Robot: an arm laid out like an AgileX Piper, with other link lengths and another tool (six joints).
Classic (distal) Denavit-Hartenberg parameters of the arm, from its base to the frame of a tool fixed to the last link. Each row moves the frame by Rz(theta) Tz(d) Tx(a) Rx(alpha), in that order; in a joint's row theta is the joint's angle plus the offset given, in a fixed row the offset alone. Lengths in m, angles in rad.
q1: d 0.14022, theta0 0, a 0, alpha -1.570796
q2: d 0, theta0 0.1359, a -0.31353, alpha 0
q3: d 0, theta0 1.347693, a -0.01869, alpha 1.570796
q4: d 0.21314, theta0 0, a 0, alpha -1.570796
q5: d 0, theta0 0, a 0, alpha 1.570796
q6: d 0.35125, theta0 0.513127, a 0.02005, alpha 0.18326
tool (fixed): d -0.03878, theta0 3.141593, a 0, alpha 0
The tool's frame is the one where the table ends.
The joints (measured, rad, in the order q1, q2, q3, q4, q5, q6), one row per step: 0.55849, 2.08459, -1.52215, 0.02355, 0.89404, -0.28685; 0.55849, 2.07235, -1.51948, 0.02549, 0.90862, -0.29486; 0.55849, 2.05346, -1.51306, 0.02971, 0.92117, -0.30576; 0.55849, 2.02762, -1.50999, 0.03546, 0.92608, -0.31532; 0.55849, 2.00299, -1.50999, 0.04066, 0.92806, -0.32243; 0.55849, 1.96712, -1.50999, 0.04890, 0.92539, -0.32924; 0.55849, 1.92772, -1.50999, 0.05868, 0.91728, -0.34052; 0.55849, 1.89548, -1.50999, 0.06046, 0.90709, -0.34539; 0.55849, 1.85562, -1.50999, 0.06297, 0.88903, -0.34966; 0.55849, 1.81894, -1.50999, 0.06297, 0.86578, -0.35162
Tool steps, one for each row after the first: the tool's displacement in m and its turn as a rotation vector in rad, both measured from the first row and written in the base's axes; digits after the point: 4 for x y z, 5 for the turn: -0.0036, -0.0017, 0.0040, -0.00231, 0.00428, 0.00729; -0.0074, -0.0030, 0.0100, -0.00071, 0.00508, 0.01642; -0.0077, -0.0016, 0.0201, 0.01157, -0.00863, 0.02349; -0.0065, 0.0006, 0.0306, 0.02621, -0.02648, 0.02841; -0.0037, 0.0047, 0.0463, 0.05134, -0.05658, 0.03182; 0.0000, 0.0097, 0.0642, 0.08121, -0.09454, 0.03893; 0.0044, 0.0127, 0.0794, 0.10314, -0.13107, 0.04280; 0.0104, 0.0170, 0.0991, 0.13341, -0.18063, 0.04548; 0.0173, 0.0209, 0.1186, 0.16304, -0.23280, 0.04651
